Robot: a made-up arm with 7 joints. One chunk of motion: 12 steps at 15 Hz.
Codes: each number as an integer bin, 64 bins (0 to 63) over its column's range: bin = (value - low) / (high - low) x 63, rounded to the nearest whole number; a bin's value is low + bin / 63 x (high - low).
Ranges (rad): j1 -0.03..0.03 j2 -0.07..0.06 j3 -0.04..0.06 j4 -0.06..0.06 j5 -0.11..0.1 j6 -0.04..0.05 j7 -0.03..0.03
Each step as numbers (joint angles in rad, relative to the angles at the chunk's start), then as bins.
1 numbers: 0.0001 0.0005 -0.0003 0.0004 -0.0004 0.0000 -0.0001
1 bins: 32 34 25 32 33 28 31
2 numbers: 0.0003 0.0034 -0.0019 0.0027 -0.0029 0.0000 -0.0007
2 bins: 32 36 24 33 32 28 31
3 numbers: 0.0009 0.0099 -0.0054 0.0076 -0.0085 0.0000 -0.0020
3 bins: 32 39 22 35 30 28 29
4 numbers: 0.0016 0.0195 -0.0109 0.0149 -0.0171 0.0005 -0.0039
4 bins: 33 43 18 39 28 28 27
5 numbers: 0.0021 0.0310 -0.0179 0.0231 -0.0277 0.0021 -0.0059
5 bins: 34 49 14 44 25 29 25
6 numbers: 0.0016 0.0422 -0.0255 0.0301 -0.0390 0.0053 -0.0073
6 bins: 33 54 9 47 21 32 24
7 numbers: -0.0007 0.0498 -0.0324 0.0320 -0.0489 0.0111 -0.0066
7 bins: 31 58 5 48 18 36 25
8 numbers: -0.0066 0.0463 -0.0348 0.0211 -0.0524 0.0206 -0.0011
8 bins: 25 56 3 43 17 42 30
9 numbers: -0.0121 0.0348 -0.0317 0.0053 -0.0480 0.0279 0.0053
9 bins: 19 51 5 34 19 48 37
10 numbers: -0.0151 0.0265 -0.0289 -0.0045 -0.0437 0.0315 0.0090
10 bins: 16 47 7 29 20 50 41
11 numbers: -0.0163 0.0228 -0.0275 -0.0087 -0.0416 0.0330 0.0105
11 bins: 14 45 8 27 21 51 43
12 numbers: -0.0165 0.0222 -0.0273 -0.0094 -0.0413 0.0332 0.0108
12 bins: 14 45 8 27 21 51 43
